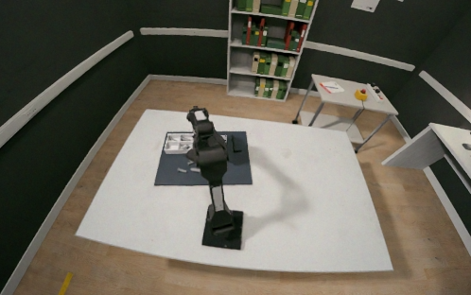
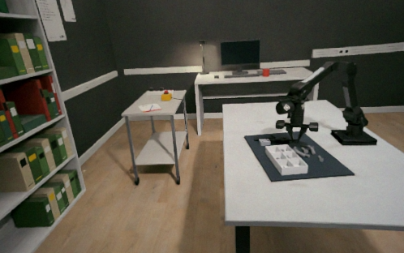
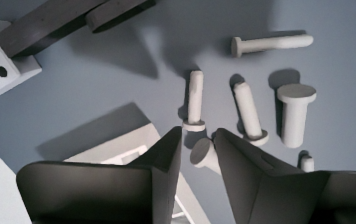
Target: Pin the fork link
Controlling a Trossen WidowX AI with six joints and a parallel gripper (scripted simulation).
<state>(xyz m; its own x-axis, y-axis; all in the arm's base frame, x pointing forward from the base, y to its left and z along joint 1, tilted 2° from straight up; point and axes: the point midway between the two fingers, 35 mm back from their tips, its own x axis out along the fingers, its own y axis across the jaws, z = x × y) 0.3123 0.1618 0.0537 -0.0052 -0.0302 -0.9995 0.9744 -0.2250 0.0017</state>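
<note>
Now: the pin 1 cm to the right of my hand and 7 cm below it. From my hand the other things lie so: dark blue mat 3 cm ahead, 1 cm to the left, 8 cm below; eye plate 6 cm ahead, 8 cm to the right, 7 cm below; white parts box 6 cm ahead, 12 cm to the left, 7 cm below.
</note>
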